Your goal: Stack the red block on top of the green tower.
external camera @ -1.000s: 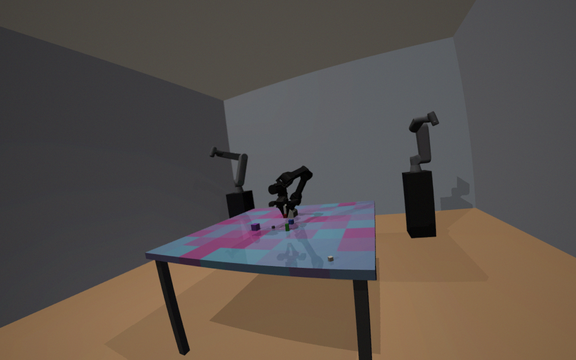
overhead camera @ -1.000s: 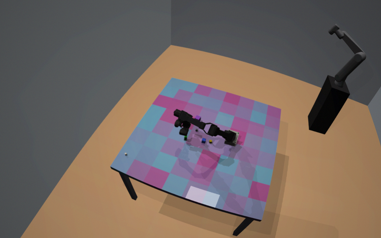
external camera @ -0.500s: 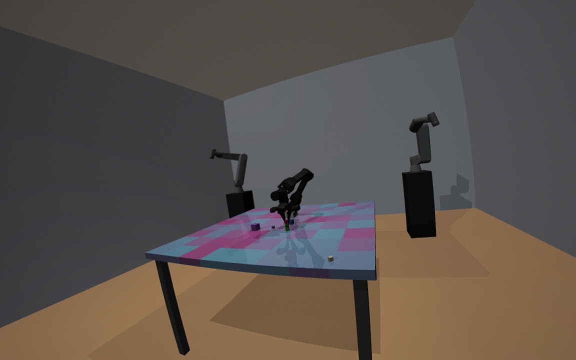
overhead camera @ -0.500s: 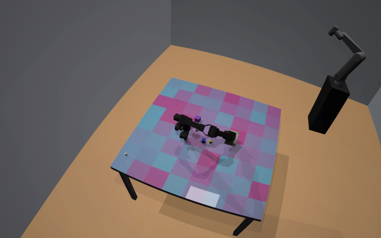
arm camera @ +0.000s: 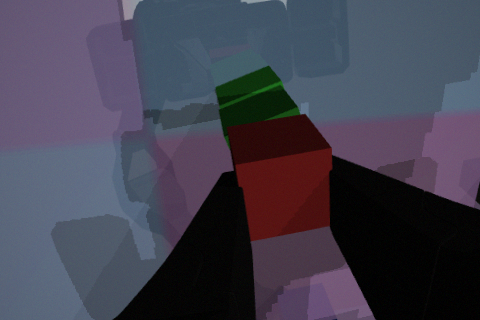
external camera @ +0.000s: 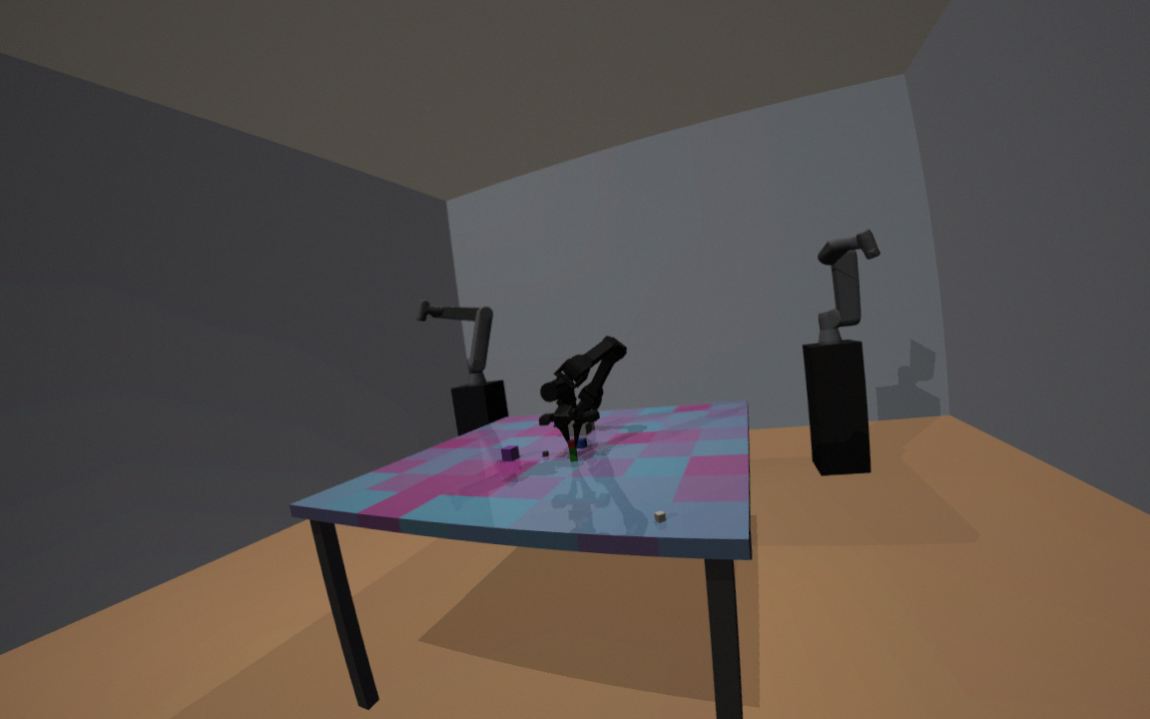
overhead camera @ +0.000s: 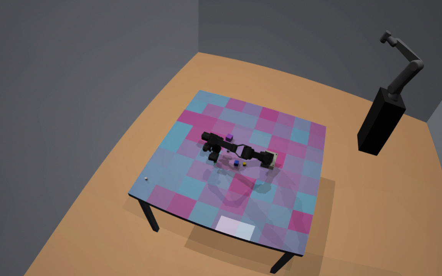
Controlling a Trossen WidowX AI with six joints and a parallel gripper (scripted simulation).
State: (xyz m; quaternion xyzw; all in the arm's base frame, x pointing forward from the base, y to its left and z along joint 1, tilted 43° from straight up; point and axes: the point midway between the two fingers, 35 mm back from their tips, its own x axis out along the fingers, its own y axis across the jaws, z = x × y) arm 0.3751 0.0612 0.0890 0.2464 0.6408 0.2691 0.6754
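Right now the red block is right at my gripper tip. From my gripper tip the other things lie so: small yellow block (21 cm behind, 4 cm to the right, 4 cm below); tiny dark cube (6 cm behind, 13 cm to the right, 4 cm below); blue block (15 cm behind, 3 cm to the right, 4 cm below).
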